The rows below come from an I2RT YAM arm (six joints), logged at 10 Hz.
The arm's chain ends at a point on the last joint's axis. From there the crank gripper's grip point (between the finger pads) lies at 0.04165 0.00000 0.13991 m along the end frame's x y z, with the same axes.
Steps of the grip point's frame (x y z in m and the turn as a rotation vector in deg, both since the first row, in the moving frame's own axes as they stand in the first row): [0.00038, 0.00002, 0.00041, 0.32, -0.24, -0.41]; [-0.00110, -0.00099, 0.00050, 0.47, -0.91, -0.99]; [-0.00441, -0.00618, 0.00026, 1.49, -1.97, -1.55]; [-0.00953, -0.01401, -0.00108, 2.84, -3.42, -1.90]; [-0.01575, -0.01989, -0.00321, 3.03, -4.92, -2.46]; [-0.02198, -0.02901, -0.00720, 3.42, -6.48, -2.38]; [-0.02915, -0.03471, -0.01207, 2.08, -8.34, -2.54]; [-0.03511, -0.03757, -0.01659, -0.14, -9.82, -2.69]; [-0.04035, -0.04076, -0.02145, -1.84, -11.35, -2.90]
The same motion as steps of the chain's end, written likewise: [0.00097, 0.00110, 0.00024, 0.32, -0.24, -0.41]; [0.00114, 0.00086, -0.00014, 0.47, -0.91, -0.99]; [0.00049, -0.00146, -0.00103, 1.49, -1.97, -1.55]; [-0.00098, -0.00578, -0.00311, 2.84, -3.42, -1.90]; [-0.00341, -0.01088, -0.00602, 3.03, -4.92, -2.46]; [-0.00573, -0.01915, -0.01070, 3.42, -6.48, -2.38]; [-0.00827, -0.02815, -0.01650, 2.08, -8.34, -2.54]; [-0.01061, -0.03654, -0.02164, -0.14, -9.82, -2.69]; [-0.01208, -0.04396, -0.02687, -1.84, -11.35, -2.90]
